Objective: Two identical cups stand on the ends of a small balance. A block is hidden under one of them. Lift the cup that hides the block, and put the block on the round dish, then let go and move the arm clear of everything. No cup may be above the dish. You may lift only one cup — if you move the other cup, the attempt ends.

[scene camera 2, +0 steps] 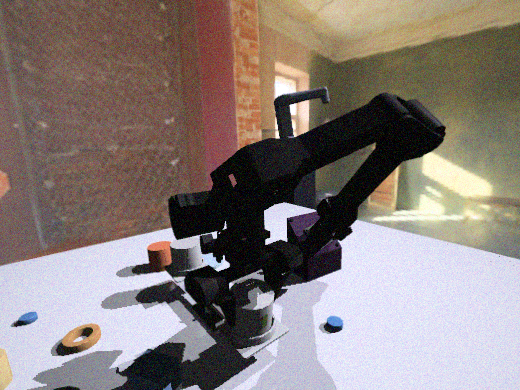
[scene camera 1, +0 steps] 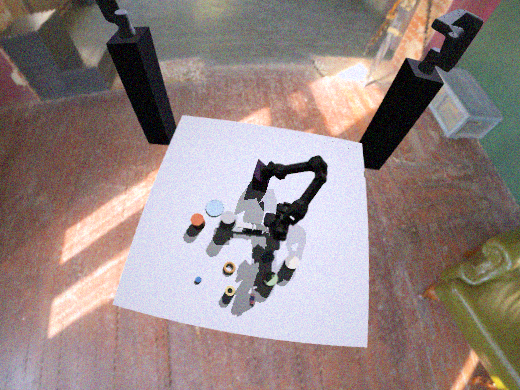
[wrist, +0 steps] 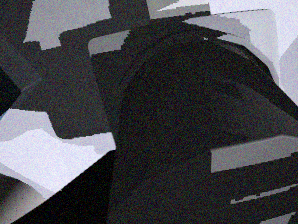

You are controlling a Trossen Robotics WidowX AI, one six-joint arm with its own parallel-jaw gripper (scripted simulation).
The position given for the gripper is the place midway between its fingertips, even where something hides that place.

Note:
In view: the gripper [scene camera 2: 251, 315] and a small balance [scene camera 2: 246, 347].

